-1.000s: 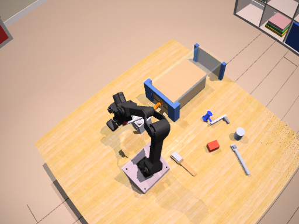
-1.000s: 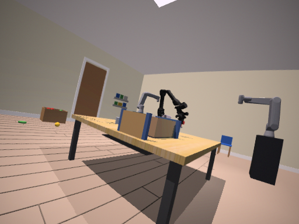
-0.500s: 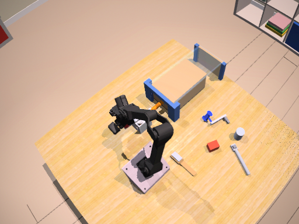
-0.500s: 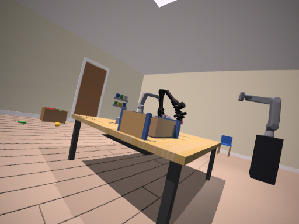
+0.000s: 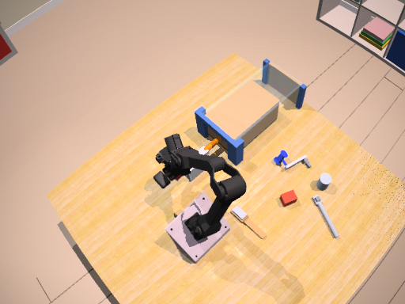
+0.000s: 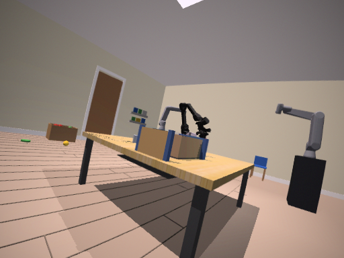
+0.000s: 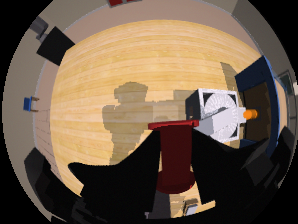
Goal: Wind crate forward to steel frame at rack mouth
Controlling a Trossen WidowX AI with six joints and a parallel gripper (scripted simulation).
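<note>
Now: gripper tip 4 cm short of the crank handle, 3 cm above it and 1 cm to the left of it. The rest, counted from my gripper tip: blue steel frame (26 cm ahead, 3 cm below, 1 cm to the left); winch (10 cm below, 8 cm ahead); red knob (2 cm to the right).
</note>
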